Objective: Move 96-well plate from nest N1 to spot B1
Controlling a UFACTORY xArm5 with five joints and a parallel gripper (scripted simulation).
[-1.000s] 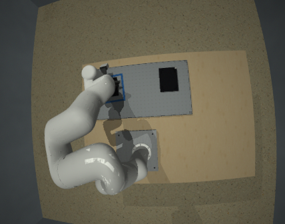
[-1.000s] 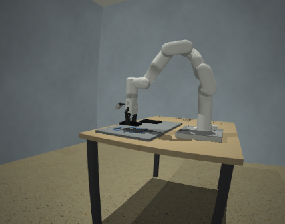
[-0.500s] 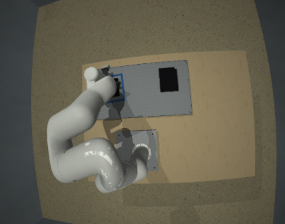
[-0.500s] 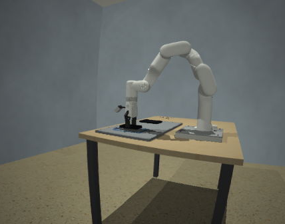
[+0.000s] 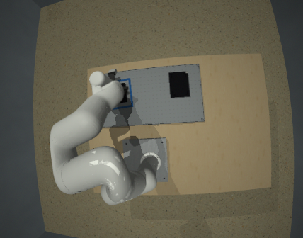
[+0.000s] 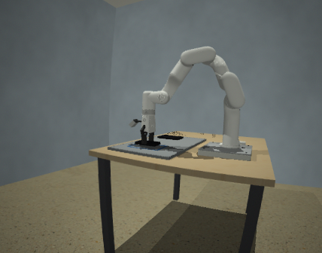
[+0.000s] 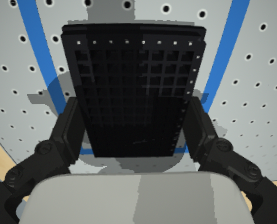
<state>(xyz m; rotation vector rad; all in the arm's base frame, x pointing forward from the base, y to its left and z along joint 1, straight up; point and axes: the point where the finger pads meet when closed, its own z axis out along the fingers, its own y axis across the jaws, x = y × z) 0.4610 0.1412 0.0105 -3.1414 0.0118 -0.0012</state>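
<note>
Now: hand 1 cm above the black 96-well plate. The rest, counted from my hand: black plate nest: 39 cm to the right, 2 cm below.
</note>
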